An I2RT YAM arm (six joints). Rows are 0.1 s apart.
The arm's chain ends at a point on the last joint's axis. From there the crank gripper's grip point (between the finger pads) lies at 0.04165 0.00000 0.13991 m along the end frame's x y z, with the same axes.
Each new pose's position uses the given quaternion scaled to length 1; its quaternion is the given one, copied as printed.
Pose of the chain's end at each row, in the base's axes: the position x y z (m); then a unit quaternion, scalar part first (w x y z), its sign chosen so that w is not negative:
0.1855 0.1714 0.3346 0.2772 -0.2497 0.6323 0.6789
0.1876 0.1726 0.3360 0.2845 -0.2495 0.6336 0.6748
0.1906 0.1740 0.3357 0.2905 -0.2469 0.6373 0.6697
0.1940 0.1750 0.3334 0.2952 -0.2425 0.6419 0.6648
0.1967 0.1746 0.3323 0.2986 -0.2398 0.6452 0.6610
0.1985 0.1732 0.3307 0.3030 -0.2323 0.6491 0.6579
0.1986 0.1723 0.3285 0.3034 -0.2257 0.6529 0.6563
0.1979 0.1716 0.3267 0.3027 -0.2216 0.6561 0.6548
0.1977 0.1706 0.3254 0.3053 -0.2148 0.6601 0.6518
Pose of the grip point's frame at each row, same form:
0.1571 0.3134 0.3165 0.2772 -0.2497 0.6323 0.6789
0.1612 0.3149 0.3171 0.2845 -0.2495 0.6336 0.6748
0.1666 0.3166 0.3157 0.2905 -0.2469 0.6373 0.6697
0.1724 0.3178 0.3123 0.2952 -0.2425 0.6419 0.6648
0.1768 0.3175 0.3104 0.2986 -0.2398 0.6452 0.6610
0.1813 0.3164 0.3085 0.3030 -0.2323 0.6491 0.6579
0.1828 0.3157 0.3060 0.3034 -0.2257 0.6529 0.6563
0.1829 0.3150 0.3038 0.3027 -0.2216 0.6561 0.6548
0.1849 0.3141 0.3020 0.3053 -0.2148 0.6601 0.6518

